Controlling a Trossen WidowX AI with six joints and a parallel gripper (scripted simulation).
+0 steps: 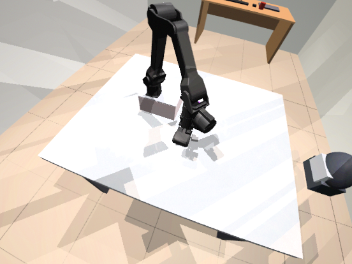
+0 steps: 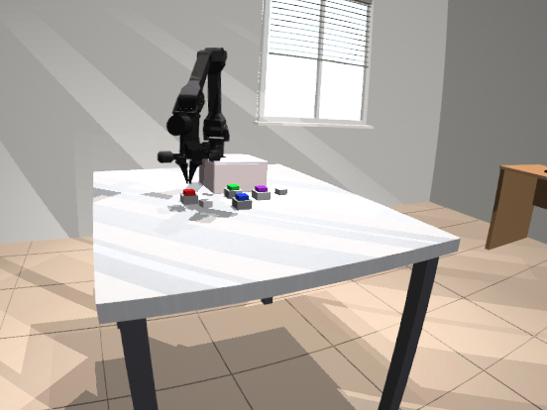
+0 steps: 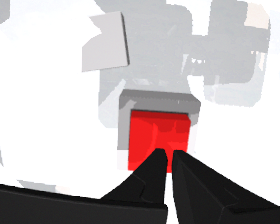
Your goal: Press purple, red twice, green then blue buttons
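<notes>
My gripper tip is 30 mm above the red button. Round my gripper tip: small white block 50 mm below, 50 mm ahead, 40 mm to the left; then blue button 140 mm to the left, 90 mm ahead, 30 mm below; then green button 160 mm to the left, 30 mm below, 30 mm behind.
</notes>
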